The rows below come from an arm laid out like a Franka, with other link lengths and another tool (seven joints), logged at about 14 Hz.
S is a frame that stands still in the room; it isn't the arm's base.
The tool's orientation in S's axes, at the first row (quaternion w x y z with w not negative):
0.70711, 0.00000, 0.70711, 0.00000
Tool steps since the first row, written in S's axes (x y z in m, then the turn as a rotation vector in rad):
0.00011, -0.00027, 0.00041, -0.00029, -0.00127, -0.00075
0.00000, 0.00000, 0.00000, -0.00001, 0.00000, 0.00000
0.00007, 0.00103, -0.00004, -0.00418, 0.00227, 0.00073
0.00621, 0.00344, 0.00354, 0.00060, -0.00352, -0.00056
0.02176, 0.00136, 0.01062, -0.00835, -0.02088, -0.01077
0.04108, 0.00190, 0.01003, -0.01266, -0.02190, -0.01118
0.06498, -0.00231, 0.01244, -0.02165, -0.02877, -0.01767
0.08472, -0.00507, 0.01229, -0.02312, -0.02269, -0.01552
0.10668, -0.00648, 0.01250, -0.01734, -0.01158, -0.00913
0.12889, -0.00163, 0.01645, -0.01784, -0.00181, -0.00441
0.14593, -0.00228, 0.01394, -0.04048, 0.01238, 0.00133
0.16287, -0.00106, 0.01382, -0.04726, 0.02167, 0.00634
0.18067, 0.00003, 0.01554, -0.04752, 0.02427, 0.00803
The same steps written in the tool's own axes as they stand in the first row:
-0.00041, -0.00027, 0.00011, 0.00075, -0.00127, -0.00029
0.00000, 0.00000, 0.00000, 0.00000, 0.00000, -0.00001
0.00004, 0.00103, 0.00007, -0.00073, 0.00227, -0.00418
-0.00354, 0.00344, 0.00621, 0.00056, -0.00352, 0.00060
-0.01062, 0.00136, 0.02176, 0.01077, -0.02088, -0.00835
-0.01003, 0.00190, 0.04108, 0.01118, -0.02190, -0.01266
-0.01244, -0.00231, 0.06498, 0.01767, -0.02877, -0.02165
-0.01229, -0.00507, 0.08472, 0.01552, -0.02269, -0.02312
-0.01250, -0.00648, 0.10668, 0.00913, -0.01158, -0.01734
-0.01645, -0.00163, 0.12889, 0.00441, -0.00181, -0.01784
-0.01394, -0.00228, 0.14593, -0.00133, 0.01238, -0.04048
-0.01382, -0.00106, 0.16287, -0.00634, 0.02167, -0.04726
-0.01554, 0.00003, 0.18067, -0.00803, 0.02427, -0.04752

